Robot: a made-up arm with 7 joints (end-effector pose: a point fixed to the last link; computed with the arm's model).
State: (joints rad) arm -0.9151 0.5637 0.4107 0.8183 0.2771 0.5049 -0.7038
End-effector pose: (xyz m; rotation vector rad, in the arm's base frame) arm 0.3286 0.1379 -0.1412 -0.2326 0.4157 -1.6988
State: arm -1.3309 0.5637 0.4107 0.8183 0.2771 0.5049 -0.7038
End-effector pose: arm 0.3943 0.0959 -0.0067 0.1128 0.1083 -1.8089
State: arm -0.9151 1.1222 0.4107 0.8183 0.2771 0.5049 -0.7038
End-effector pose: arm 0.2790 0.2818 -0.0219 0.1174 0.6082 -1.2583
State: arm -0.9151 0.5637 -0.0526 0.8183 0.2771 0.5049 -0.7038
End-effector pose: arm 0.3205 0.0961 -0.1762 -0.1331 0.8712 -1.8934
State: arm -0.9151 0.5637 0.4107 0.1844 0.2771 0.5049 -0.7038
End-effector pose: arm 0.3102 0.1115 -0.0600 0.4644 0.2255 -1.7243
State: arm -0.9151 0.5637 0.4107 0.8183 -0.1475 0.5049 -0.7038
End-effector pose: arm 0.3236 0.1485 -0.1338 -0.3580 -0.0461 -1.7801
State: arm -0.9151 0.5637 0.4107 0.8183 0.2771 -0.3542 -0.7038
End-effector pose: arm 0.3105 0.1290 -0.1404 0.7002 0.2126 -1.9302
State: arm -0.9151 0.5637 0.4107 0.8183 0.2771 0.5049 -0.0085
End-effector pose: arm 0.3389 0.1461 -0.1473 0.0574 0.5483 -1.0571
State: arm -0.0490 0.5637 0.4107 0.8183 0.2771 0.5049 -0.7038
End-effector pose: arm 0.0507 0.1963 -0.2802 -0.9183 1.0043 -1.2975
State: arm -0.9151 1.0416 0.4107 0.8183 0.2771 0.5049 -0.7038
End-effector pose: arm 0.2899 0.2656 -0.0423 0.0688 0.5833 -1.3242
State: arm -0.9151 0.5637 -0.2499 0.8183 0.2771 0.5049 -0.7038
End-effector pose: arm 0.3113 0.0829 -0.1935 -0.0850 1.0729 -1.9603
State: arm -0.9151 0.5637 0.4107 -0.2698 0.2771 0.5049 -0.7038
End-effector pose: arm 0.2699 0.0840 -0.0200 0.9591 0.0739 -1.6621
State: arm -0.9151 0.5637 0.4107 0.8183 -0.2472 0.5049 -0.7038
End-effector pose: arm 0.3223 0.1514 -0.1328 -0.3862 -0.1563 -1.7908
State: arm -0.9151 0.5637 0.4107 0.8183 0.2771 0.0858 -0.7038
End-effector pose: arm 0.3203 0.1327 -0.1389 0.2145 0.3248 -1.8407
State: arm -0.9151 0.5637 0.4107 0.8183 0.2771 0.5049 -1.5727
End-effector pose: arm 0.3149 0.1410 -0.1302 -0.6502 0.1527 -2.4595
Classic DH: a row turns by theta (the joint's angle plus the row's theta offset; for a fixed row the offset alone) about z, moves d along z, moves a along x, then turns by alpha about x. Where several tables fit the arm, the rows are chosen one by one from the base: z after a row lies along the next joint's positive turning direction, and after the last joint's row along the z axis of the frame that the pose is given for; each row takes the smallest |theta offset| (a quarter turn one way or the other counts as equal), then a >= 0, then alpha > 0; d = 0 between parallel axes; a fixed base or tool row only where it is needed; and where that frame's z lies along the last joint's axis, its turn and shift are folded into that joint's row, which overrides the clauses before.
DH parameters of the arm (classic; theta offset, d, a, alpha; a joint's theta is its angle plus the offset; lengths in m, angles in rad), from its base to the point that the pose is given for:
base (fixed): -0.071 0.0551 0.0214 -1.3004
joint 1: -1.3111 0.0152 -0.0251 -1.5708
joint 2: 1.2915 -0.0258 0 1.5708
joint 3: 1.5708 -0.2474 0.0101 -1.5708
joint 4: 1.5708 -0.04 0.0289 1.5708
joint 5: 0 0.1286 -0.0101 -1.5708
joint 6: -1.5708 0.01 0.0072 1.5708
joint 7: 1.5708 0.0526 -0.02 -0.2501
tool (fixed): -3.1414 -0.0292 0 0

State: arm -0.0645 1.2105 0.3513 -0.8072 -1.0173 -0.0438 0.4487
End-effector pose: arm 0.1040 0.1627 -0.0049 0.7220 -0.5625 -1.6717
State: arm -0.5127 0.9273 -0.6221 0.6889 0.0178 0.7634 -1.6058
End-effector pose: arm 0.1716 0.2031 -0.2209 -1.5847 1.2688 -1.9762
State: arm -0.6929 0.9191 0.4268 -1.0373 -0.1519 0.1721 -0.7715
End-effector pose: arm 0.1382 0.0990 -0.0185 2.1751 0.0404 -1.8567
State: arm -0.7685 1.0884 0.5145 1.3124 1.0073 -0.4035 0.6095
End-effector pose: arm 0.2424 0.3061 -0.1286 1.1748 1.0506 -0.5392
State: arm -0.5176 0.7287 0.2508 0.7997 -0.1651 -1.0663 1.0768
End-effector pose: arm 0.1978 0.2135 -0.1765 0.9629 -0.5577 -0.1843
